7 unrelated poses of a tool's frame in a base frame.
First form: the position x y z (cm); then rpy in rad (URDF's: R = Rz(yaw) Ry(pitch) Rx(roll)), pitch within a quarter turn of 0, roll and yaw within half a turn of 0.
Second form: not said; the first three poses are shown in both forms.
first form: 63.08 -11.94 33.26 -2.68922 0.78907 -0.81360
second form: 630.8 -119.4 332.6 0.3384 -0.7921 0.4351 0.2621
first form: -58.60 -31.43 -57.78 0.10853 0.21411 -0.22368
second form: -586.0 -314.3 -577.8 0.9860 0.0655 0.1000 -0.1166
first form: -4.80 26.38 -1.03 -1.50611 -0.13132 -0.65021
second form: -48.0 263.8 -10.3 0.6756 -0.6619 0.1726 -0.2751
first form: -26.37 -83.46 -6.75 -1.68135 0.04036 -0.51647
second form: -263.7 -834.6 -67.5 0.6486 -0.7168 0.2033 -0.1558
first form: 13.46 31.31 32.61 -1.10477 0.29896 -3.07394
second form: 134.6 313.1 326.1 0.1066 0.1092 0.5229 -0.8387
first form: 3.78 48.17 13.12 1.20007 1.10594 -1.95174
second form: 37.8 481.7 131.2 0.1480 0.6283 -0.1550 -0.7479
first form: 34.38 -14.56 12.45 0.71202 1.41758 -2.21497
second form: 343.8 -145.6 124.5 0.1150 0.6640 0.0360 -0.7379
